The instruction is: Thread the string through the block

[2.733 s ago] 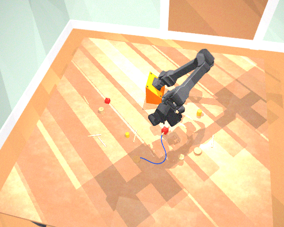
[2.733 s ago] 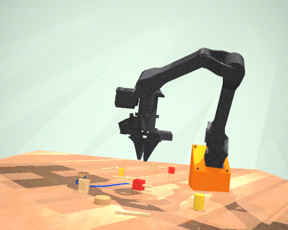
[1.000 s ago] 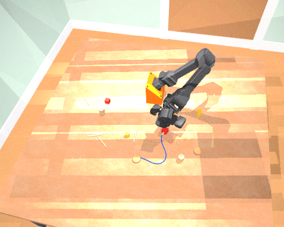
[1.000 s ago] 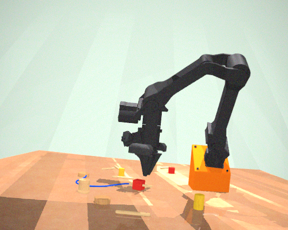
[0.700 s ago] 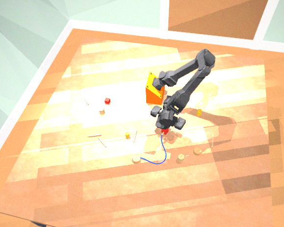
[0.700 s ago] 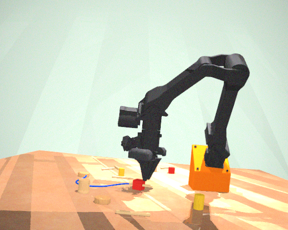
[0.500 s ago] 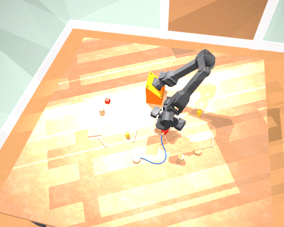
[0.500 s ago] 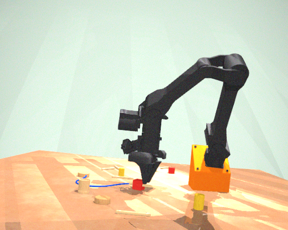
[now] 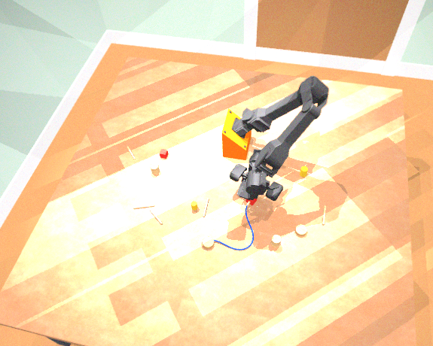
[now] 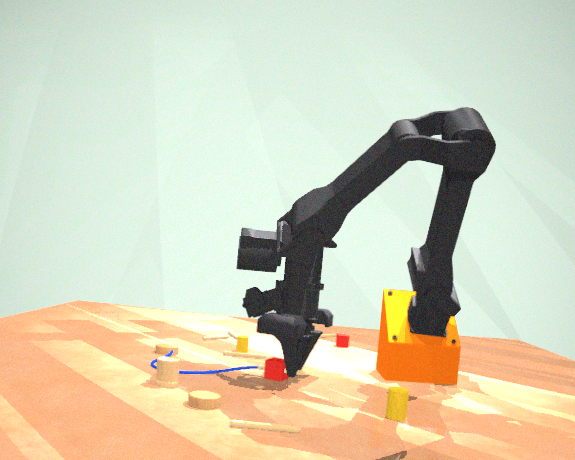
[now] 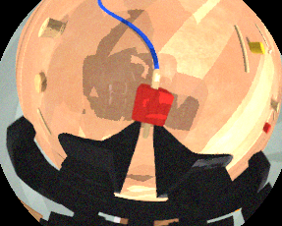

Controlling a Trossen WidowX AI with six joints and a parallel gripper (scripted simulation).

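Right now the red cube is 3 cm ahead of my gripper tip, 1 cm to the right of it and 1 cm above it. Round my gripper tip: loose stick: 1 cm ahead, 25 cm to the left; thin wooden stick: 3 cm ahead, 1 cm to the right, 1 cm above; round wooden button: 23 cm ahead, 11 cm to the right.
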